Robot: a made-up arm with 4 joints. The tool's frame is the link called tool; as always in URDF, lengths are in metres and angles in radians.
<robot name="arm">
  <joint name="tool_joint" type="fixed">
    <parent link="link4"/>
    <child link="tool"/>
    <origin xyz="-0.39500 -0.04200 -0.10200" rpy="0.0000 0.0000 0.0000"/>
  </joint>
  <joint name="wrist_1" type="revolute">
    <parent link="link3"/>
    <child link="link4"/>
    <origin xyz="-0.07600 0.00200 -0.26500" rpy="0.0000 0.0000 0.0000"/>
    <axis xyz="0 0 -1"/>
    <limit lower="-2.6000" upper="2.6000"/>
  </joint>
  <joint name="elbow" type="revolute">
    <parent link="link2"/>
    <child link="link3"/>
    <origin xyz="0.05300 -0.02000 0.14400" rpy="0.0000 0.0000 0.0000"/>
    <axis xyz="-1 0 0"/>
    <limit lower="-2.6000" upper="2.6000"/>
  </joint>
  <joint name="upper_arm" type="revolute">
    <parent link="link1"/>
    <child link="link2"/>
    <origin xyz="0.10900 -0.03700 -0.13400" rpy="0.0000 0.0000 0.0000"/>
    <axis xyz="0 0 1"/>
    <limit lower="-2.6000" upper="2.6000"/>
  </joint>
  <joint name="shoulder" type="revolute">
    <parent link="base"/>
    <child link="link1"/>
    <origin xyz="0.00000 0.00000 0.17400" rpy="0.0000 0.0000 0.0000"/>
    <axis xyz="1 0 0"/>
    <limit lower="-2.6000" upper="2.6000"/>
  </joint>
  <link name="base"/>
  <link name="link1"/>
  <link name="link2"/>
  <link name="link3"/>
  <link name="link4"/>
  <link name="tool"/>
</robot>
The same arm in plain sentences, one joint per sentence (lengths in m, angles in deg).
The arm has four revolute joints in a row. What follows holds with every joint at zero, and every direction is one of the base frame's. Joint 1 sits 0.174 m along +z from the base frame's origin and rotates about +x, from -148.97 to 148.97 deg. Joint 2 sits 0.109 m along +x and 0.037 m along -y and 0.134 m along -z from joint 1 and rotates about +z, from -148.97 to 148.97 deg. Joint 3 sits 0.053 m along +x and 0.02 m along -y and 0.144 m along +z from joint 2 and rotates about -x, from -148.97 to 148.97 deg. Joint 4 sits 0.076 m along -x and 0.002 m along +y and 0.265 m along -z from joint 3 and rotates about -z, from -148.97 to 148.97 deg. The tool frame, which is the frame that the pose is given for, sits 0.395 m along -x and 0.042 m along -y and 0.102 m along -z from joint 4; its axes are parallel to the base frame's.
